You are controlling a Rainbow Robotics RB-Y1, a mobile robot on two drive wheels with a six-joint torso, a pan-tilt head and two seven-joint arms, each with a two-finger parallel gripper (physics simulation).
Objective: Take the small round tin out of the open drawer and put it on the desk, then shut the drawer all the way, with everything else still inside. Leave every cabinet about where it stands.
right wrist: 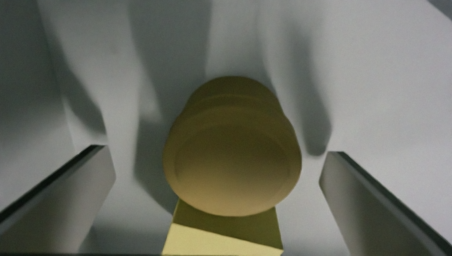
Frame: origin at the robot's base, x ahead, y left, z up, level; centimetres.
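Seen in the pictures: right gripper, between the fingertips: (219, 164).
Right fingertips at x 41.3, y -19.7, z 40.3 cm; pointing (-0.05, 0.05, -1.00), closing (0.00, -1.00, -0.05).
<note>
Pixels of each thing's top centre, then the offset from my right fingertips to it. "spot": a spot on its surface instead.
- small round tin, centre of its top: (231, 172) dy -0.5, dx +1.6, dz +2.4 cm
- yellow block-like thing, a spot on its surface: (225, 240) spot: dy -0.5, dx -1.7, dz +2.7 cm
The small round tin (232, 160), ochre-brown with a wide round lid, stands upright in the middle of the right wrist view, on the light grey floor of the drawer (380, 100). My right gripper (219, 164) is open, with one finger on each side of the tin and a gap between the tin and each finger. The left gripper does not show in this view.
A yellow block-like thing (225, 240) lies close to the tin at the bottom edge of the view, partly hidden by the lid. A grey drawer wall (25, 100) rises at the left. Shadows of the fingers and the tin fall across the drawer floor.
</note>
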